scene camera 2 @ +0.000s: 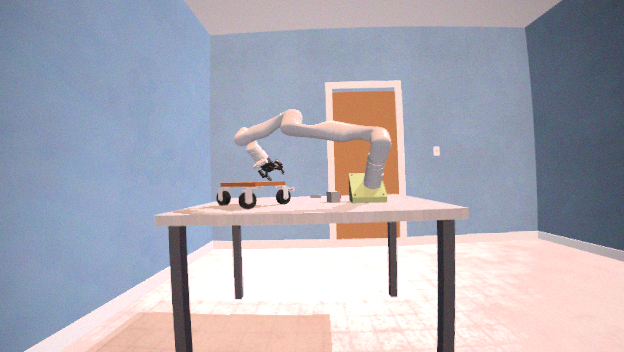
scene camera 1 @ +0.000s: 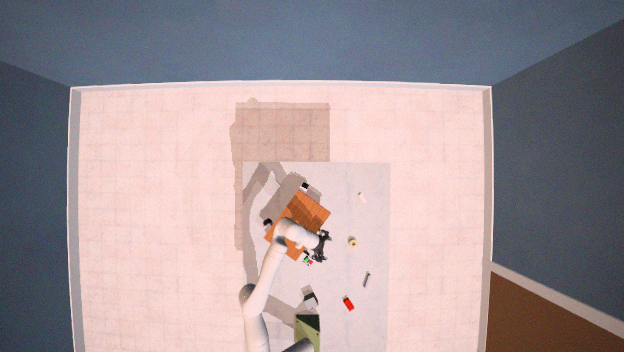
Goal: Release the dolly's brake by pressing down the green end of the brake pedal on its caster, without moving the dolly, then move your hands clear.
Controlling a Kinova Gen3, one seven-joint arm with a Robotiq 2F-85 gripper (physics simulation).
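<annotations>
Dolly (scene camera 2: pixel 247 200), 106 cm from the lens.
</annotations>
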